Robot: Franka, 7 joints.
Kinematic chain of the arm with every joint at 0, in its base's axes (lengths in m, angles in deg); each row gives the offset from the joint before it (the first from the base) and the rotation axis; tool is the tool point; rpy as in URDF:
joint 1: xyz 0 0 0.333 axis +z
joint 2: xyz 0 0 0 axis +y
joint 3: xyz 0 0 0.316 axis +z
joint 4: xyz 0.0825 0 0 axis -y
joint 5: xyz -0.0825 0 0.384 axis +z
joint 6: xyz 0 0 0 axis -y
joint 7: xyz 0.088 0 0 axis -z
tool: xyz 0 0 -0.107 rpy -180 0 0
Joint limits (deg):
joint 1: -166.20..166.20
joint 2: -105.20..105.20
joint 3: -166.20..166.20
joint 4: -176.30..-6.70
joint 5: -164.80..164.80
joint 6: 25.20..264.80
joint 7: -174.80..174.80
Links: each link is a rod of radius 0.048 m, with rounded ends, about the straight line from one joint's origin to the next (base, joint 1, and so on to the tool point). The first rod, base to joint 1, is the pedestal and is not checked.
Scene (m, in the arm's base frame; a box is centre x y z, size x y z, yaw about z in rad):
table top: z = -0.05
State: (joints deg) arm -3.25 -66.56 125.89 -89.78 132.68 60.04 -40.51
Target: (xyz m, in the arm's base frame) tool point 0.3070 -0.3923 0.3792
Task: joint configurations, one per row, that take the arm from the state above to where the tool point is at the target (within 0.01 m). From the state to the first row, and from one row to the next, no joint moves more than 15 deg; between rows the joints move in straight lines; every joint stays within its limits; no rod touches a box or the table.
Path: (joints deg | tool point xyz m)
1: 11.05 -61.44 130.37 -93.60 129.48 57.15 -40.51 | -0.6433 0.1864 0.2020
2: 25.36 -56.31 134.85 -97.42 126.28 54.26 -40.51 | -0.6521 -0.0090 0.2153
3: 39.66 -51.19 139.33 -101.24 123.08 51.37 -40.51 | -0.6024 -0.1974 0.2314
4: 53.97 -46.07 143.81 -105.06 119.88 48.48 -40.51 | -0.4983 -0.3601 0.2508
5: 68.27 -40.95 148.28 -108.88 116.68 45.59 -40.51 | -0.3508 -0.4802 0.2732
6: 82.58 -35.82 152.76 -112.70 113.48 42.69 -40.51 | -0.1761 -0.5455 0.2982
7: 96.88 -30.70 157.24 -116.51 110.28 39.80 -40.51 | 0.0054 -0.5502 0.3249
8: 111.19 -25.58 161.72 -120.33 107.08 36.91 -40.51 | 0.1728 -0.4959 0.3522
9: 125.49 -20.46 166.20 -124.15 103.88 34.02 -40.51 | 0.3070 -0.3923 0.3792

